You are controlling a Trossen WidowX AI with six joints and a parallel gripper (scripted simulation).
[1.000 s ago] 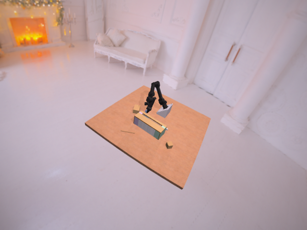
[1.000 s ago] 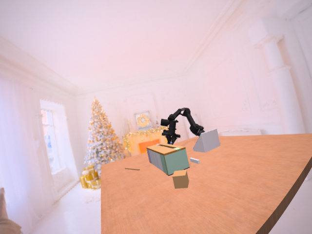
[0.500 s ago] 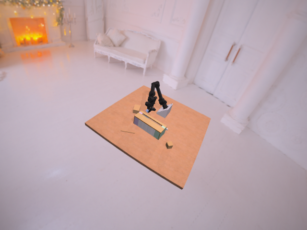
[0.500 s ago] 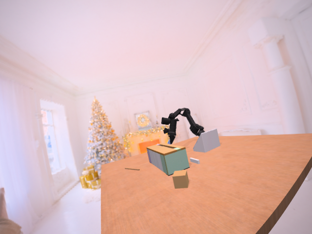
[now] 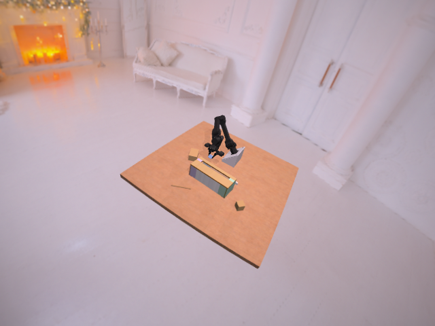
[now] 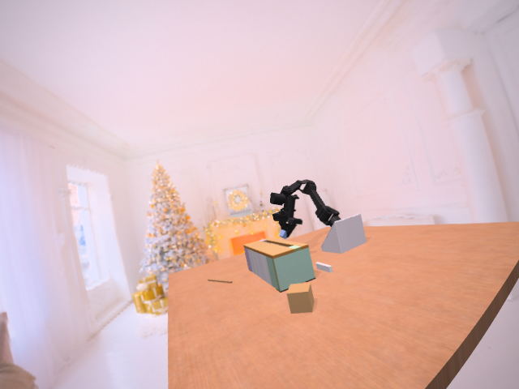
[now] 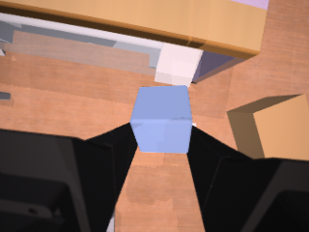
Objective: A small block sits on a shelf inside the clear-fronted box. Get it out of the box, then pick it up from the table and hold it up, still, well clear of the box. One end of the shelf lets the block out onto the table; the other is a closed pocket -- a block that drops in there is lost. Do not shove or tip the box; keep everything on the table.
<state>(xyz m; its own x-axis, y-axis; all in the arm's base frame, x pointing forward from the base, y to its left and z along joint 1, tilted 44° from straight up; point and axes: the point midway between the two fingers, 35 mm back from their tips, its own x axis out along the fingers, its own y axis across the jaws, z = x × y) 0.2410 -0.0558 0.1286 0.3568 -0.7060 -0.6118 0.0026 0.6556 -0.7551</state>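
Now: gripper tip 1 cm short of the small blue block and 2 cm below it. Also, from my gripper tip: tan cube (24 cm ahead, 45 cm to the left, 9 cm below); thin stick (37 cm ahead, 3 cm to the right, 12 cm below).
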